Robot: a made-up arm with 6 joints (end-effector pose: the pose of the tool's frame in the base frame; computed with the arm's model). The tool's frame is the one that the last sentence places.
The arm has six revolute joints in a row. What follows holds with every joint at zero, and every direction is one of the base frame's.
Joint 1 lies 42 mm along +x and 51 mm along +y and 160 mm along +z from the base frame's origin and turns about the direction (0.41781, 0.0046, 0.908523).
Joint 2 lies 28 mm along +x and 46 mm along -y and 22 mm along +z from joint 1 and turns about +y.
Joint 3 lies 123 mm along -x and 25 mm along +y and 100 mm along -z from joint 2 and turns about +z.
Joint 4 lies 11 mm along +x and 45 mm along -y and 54 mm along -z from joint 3 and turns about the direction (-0.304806, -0.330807, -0.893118).
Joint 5 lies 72 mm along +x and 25 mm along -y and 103 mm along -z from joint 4 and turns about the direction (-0.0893, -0.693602, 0.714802).
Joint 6 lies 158 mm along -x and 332 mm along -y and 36 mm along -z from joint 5 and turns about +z.
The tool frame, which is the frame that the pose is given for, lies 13 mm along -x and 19 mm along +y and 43 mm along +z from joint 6; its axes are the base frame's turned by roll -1.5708, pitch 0 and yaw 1.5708 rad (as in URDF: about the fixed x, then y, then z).
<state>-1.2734 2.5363 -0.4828 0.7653 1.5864 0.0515</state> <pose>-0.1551 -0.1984 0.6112 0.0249 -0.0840 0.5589 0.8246</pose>
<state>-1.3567 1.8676 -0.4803 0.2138 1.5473 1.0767</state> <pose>-0.3738 0.0758 0.4967 -0.0925 -0.5127 0.5795 0.6267</pose>
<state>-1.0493 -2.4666 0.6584 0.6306 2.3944 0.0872</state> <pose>-0.1681 0.1290 0.2740 -0.1256 -0.4550 -0.2433 0.8474</pose>
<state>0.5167 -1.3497 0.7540 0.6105 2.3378 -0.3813</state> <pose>0.1385 -0.1061 0.3626 0.2542 0.4136 0.2293 0.8436</pose>
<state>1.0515 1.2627 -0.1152 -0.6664 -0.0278 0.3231</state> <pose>0.1853 -0.3856 -0.0305 0.5010 -0.2825 0.7720 0.2707</pose>
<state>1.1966 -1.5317 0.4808 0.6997 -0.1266 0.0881</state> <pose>0.4138 0.2139 -0.1331 -0.2821 -0.8996 -0.2385 0.2330</pose>
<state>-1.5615 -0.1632 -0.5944 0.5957 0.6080 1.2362</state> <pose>-0.4141 0.3159 -0.0856 -0.7077 0.2391 0.5543 0.3670</pose>
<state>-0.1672 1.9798 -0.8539 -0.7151 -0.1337 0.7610</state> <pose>-0.1073 -0.2172 0.6569 0.2749 0.0334 0.4300 0.8593</pose>
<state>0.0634 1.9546 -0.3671 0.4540 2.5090 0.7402</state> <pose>0.1589 -0.2974 0.1645 -0.3664 0.7726 -0.5114 0.0855</pose>
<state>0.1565 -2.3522 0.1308 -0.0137 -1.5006 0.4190</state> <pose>0.2854 -0.0722 -0.0237 -0.4505 -0.8575 -0.0732 0.2374</pose>
